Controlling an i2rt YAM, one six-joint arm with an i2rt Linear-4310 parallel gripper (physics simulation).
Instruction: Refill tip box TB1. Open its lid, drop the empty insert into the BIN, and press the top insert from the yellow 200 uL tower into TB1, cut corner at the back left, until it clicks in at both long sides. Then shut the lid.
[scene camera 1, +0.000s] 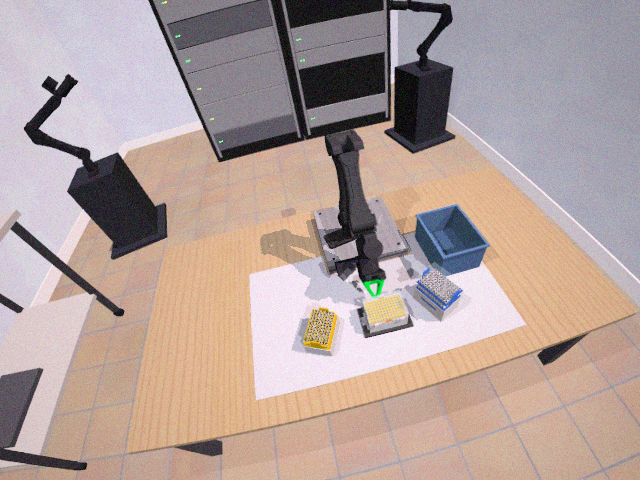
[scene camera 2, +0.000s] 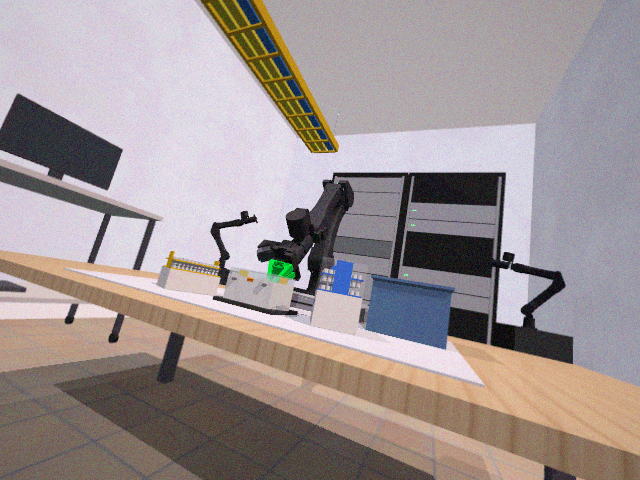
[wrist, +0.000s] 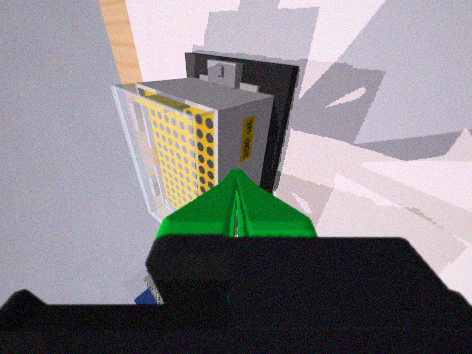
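Tip box TB1 (scene camera 1: 386, 323) (scene camera 2: 255, 296) (wrist: 231, 135) stands on a black base plate (scene camera 1: 368, 333) (wrist: 286, 102). Its clear lid (wrist: 131, 135) looks shut, and the yellow insert with open holes (scene camera 1: 385, 308) (wrist: 175, 150) shows through it. My gripper (scene camera 1: 373, 295) (scene camera 2: 280, 276) (wrist: 236, 177) is shut and empty, its green fingertips close behind the box at the labelled long side. Whether they touch it I cannot tell. The yellow 200 uL tower (scene camera 1: 320, 329) (scene camera 2: 190, 281) stands left of the box. The blue BIN (scene camera 1: 439, 256) (scene camera 2: 408, 312) stands at the back right.
A blue-topped tower (scene camera 1: 439, 290) (scene camera 2: 336, 310) (wrist: 146, 298) stands between TB1 and the BIN. A white mat (scene camera 1: 279, 372) lies under the box and towers on the wooden table (scene camera 1: 191, 330). The arm's metal mounting plate (scene camera 1: 385, 222) is behind them.
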